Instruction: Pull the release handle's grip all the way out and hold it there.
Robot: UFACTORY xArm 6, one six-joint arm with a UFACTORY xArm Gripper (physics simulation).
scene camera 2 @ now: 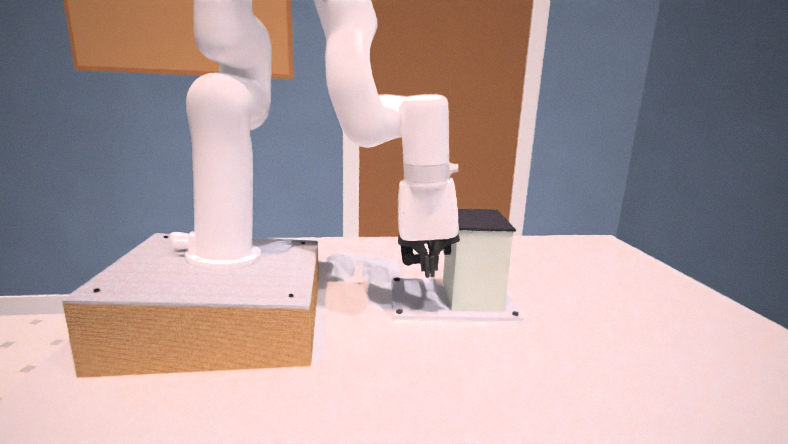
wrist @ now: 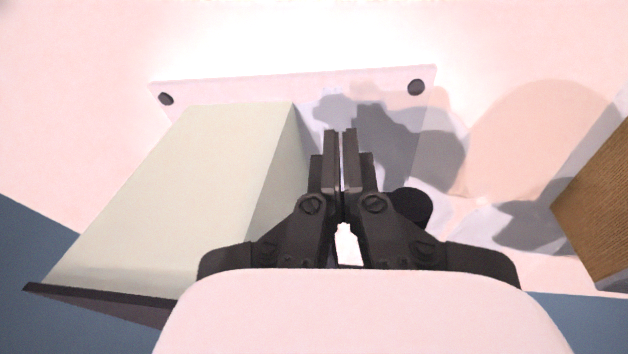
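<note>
The release handle is a pale green box-shaped housing with a dark top, upright on a pale base plate. A black grip shows in part beside the fingers, on their side away from the housing; the rest is hidden behind them. A dark collar shows at the housing's side. My gripper points down beside the housing, over the plate. It is shut, its fingertips together with nothing between them. Whether the fingers pass through the grip's loop is hidden.
The robot's wood-sided pedestal stands to the left in the scene view and at the right edge in the wrist view. Dark bolts sit at the plate's corners. The pale table extends around the plate. A brown door is behind.
</note>
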